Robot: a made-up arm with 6 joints.
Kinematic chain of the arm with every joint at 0, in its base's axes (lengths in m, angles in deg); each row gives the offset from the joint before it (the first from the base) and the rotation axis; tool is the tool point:
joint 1: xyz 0 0 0.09 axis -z
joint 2: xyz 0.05 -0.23 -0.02 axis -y
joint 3: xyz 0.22 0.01 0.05 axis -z
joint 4: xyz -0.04 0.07 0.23 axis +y
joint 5: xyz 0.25 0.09 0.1 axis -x
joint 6: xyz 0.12 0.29 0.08 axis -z
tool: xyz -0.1 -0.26 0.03
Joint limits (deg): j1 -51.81..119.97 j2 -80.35..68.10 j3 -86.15..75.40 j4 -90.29..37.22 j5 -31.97..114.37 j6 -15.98..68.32
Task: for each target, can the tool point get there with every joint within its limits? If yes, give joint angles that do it. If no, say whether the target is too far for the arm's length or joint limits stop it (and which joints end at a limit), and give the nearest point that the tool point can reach.
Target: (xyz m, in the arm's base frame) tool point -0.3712 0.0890 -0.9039
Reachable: no: joint limits stop it (at a limit: joint 1, joint 2, joint 4, joint 6) | nearest point -0.4003 -0.1031 -0.5048 | short by 0.444 m
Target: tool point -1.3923 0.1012 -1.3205
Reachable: no: too far | nearest point -0.6331 -0.1300 -0.4262 | short by 1.196 m
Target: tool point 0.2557 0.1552 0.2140
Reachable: yes | joints -24.34 -29.00 -39.39 -5.66 100.33 34.14
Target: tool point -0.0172 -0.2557 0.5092
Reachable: yes | joints 95.11 30.90 19.67 -24.46 88.64 42.80
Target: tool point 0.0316 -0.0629 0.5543
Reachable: yes | joints 5.52 -8.48 -26.50 -77.71 5.76 28.34
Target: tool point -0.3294 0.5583 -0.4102
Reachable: no: joint limits stop it (at a limit: joint 2, joint 4, joint 6) | nearest point -0.2649 0.4490 -0.0588 | short by 0.374 m
